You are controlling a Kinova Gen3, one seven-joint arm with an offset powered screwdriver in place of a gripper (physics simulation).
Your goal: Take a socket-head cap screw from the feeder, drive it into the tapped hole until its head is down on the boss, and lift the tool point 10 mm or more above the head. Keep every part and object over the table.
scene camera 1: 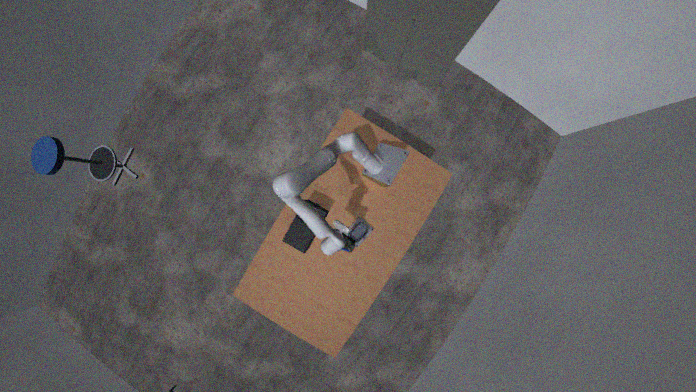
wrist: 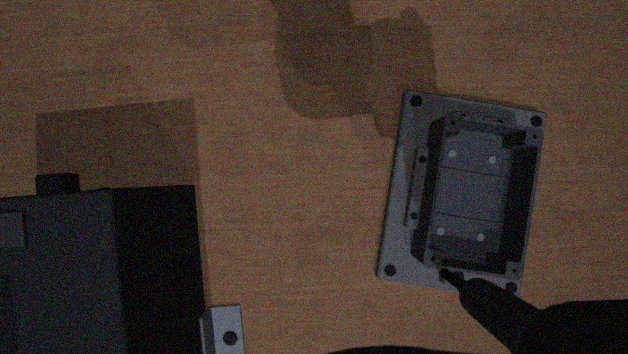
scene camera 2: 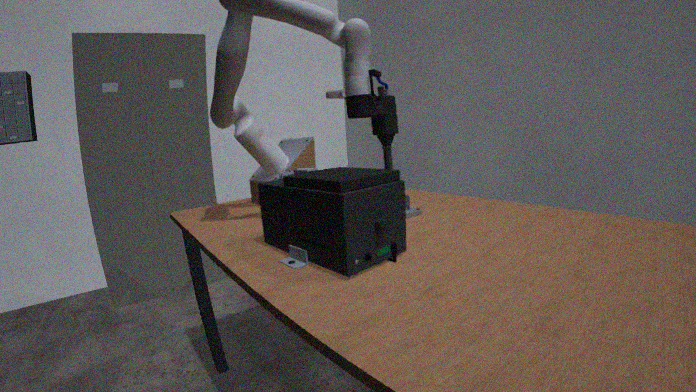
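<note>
The screw feeder (scene camera 1: 301,232) (scene camera 2: 305,215) (wrist: 65,270) is a black box on the table. The grey open-topped housing (scene camera 1: 370,228) (wrist: 524,200) has small holed bosses at its corners and stands on a grey baseplate (scene camera 2: 414,213) (wrist: 395,235). My black screwdriver (scene camera 2: 387,157) (wrist: 444,273) points down at the housing. In the wrist view its tip appears at the lower left corner boss (wrist: 434,258), covering part of that end. In scene camera 2 the feeder hides the tip. No screw can be made out at the tip or in the boss, and the tip's height above it cannot be told.
The arm's base stands by a tilted grey plate (scene camera 1: 397,159) (scene camera 2: 299,146) at one end of the table (scene camera 1: 320,295) (scene camera 2: 525,280). A small metal bracket (scene camera 2: 294,261) is beside the feeder; another bracket (wrist: 227,322) shows in the wrist view. A blue stool (scene camera 1: 46,155) stands off the table.
</note>
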